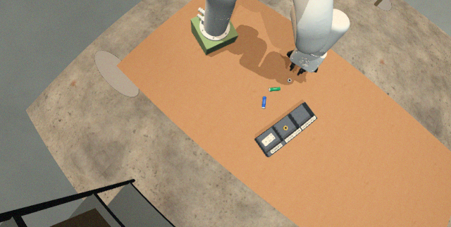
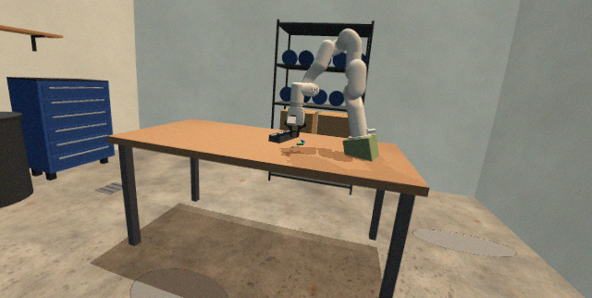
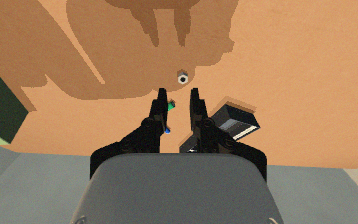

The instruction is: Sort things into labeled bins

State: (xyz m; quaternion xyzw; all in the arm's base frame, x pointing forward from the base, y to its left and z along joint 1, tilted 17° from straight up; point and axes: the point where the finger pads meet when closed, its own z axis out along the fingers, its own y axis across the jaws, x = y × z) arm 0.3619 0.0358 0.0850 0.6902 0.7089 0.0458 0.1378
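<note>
The metal nut lies 90 mm below my hand, 20 mm to the right of it and 10 mm ahead of it. The rest, counted from my hand: blue battery 170 mm to the right, 80 mm below, 40 mm behind; green battery 90 mm to the right, 80 mm below, 30 mm behind; brass nut 210 mm to the right, 80 mm below, 80 mm ahead.
</note>
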